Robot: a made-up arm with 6 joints.
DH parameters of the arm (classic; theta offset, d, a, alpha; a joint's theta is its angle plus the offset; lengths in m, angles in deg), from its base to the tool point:
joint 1: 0 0.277 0 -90
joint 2: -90 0 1.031 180
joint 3: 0 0 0 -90
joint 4: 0 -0.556 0 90
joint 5: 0 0.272 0 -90
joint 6: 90 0 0 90
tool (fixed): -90 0 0 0
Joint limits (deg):
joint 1: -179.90..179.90
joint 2: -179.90..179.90
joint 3: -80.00..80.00
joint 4: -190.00..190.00
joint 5: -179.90..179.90
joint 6: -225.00..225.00
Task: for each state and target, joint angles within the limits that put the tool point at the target. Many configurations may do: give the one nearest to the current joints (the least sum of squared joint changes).
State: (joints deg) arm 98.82 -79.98 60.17 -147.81 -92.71 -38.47
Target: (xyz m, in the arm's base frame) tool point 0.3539 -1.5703 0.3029
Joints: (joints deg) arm 112.28 -90.90 80.00 -189.83 -92.71 -38.47
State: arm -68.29 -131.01 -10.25 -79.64 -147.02 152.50
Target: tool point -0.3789 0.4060 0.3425
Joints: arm -52.78 -113.34 -37.51 -78.09 -147.02 152.50
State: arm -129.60 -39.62 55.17 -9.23 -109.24 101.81
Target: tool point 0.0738 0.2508 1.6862
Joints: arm -156.34 -27.70 48.57 -42.64 -109.24 101.81
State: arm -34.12 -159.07 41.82 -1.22 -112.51 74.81
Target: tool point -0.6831 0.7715 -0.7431
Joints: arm -63.74 -154.42 36.93 -4.15 -112.51 74.81
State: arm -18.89 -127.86 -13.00 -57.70 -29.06 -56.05
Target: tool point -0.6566 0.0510 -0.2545
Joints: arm -17.62 -165.27 -13.93 -56.49 -29.06 -56.05
